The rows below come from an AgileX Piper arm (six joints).
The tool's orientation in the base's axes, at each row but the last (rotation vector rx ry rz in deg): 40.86 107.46 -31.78; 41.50 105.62 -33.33; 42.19 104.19 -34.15; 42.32 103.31 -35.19
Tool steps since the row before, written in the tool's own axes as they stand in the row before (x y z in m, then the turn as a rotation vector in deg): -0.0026 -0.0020 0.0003 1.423 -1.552 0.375; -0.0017 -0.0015 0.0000 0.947 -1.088 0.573; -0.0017 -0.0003 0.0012 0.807 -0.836 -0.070; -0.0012 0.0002 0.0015 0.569 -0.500 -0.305
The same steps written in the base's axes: -0.0004 -0.0022 0.0024 -1.277 -1.040 -1.364; -0.0006 -0.0014 0.0017 -0.682 -0.951 -1.020; 0.0010 -0.0014 0.0012 -0.869 -0.359 -0.686; 0.0014 -0.0012 0.0006 -0.708 -0.011 -0.407
